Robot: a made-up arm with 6 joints. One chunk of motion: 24 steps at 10 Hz.
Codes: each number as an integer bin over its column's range. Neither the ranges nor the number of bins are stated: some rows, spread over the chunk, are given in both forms.
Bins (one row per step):
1: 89 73 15 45 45 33
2: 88 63 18 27 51 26
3: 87 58 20 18 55 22
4: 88 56 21 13 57 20
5: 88 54 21 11 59 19
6: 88 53 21 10 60 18
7: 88 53 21 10 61 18
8: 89 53 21 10 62 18
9: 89 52 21 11 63 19
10: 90 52 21 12 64 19
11: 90 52 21 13 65 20
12: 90 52 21 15 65 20
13: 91 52 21 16 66 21
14: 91 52 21 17 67 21
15: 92 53 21 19 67 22
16: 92 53 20 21 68 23
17: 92 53 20 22 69 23
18: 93 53 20 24 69 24
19: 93 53 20 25 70 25
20: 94 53 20 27 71 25
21: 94 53 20 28 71 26
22: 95 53 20 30 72 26
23: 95 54 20 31 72 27
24: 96 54 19 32 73 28
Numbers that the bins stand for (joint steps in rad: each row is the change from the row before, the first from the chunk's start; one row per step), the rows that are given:
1: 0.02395 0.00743 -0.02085 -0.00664 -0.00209 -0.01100
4: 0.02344 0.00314 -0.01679 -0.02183 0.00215 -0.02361
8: 0.02395 0.00238 -0.01679 -0.02325 0.00392 -0.02555
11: 0.02445 0.00213 -0.01679 -0.02183 0.00498 -0.02361
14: 0.02496 0.00213 -0.01679 -0.01993 0.00569 -0.02264
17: 0.02546 0.00238 -0.01746 -0.01756 0.00639 -0.02070
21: 0.02647 0.00238 -0.01746 -0.01471 0.00710 -0.01779
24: 0.02748 0.00264 -0.01814 -0.01281 0.00781 -0.01585
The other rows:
2: 0.02344 0.00491 -0.01882 -0.01518 0.00003 -0.01779
3: 0.02294 0.00365 -0.01746 -0.01945 0.00144 -0.02167
5: 0.02344 0.00264 -0.01679 -0.02278 0.00286 -0.02458
6: 0.02344 0.00238 -0.01679 -0.02325 0.00321 -0.02555
7: 0.02344 0.00238 -0.01679 -0.02325 0.00357 -0.02555
9: 0.02395 0.00213 -0.01679 -0.02278 0.00427 -0.02458
10: 0.02445 0.00213 -0.01679 -0.02230 0.00463 -0.02458
12: 0.02445 0.00213 -0.01679 -0.02088 0.00498 -0.02361
13: 0.02496 0.00213 -0.01679 -0.02040 0.00533 -0.02264
15: 0.02546 0.00238 -0.01679 -0.01898 0.00569 -0.02167
16: 0.02546 0.00238 -0.01746 -0.01803 0.00604 -0.02070
18: 0.02597 0.00238 -0.01746 -0.01661 0.00639 -0.01973
19: 0.02597 0.00238 -0.01746 -0.01613 0.00675 -0.01876
20: 0.02647 0.00238 -0.01746 -0.01518 0.00710 -0.01876
22: 0.02698 0.00238 -0.01746 -0.01376 0.00745 -0.01779
23: 0.02698 0.00264 -0.01746 -0.01328 0.00745 -0.01682

